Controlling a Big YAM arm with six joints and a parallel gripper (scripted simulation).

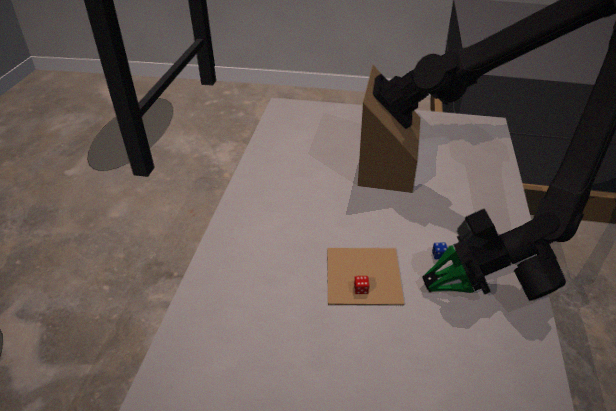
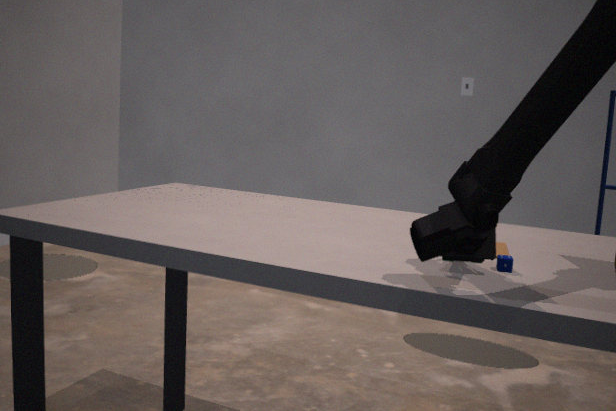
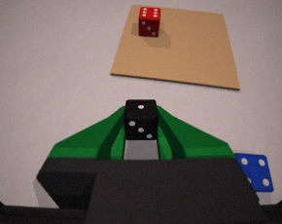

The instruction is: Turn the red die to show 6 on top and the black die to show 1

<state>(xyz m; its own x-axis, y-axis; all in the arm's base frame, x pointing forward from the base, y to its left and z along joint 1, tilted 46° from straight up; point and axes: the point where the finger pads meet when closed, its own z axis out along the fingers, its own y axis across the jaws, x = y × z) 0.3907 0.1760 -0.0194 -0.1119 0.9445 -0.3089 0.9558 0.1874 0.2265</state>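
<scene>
The black die lies right at my hand. The rest, counted from my hand: red die 30 mm ahead, 130 mm to the right; tan mat 10 mm behind, 130 mm to the right, 20 mm below; blue die 90 mm behind, 20 mm to the left, 10 mm below.
</scene>
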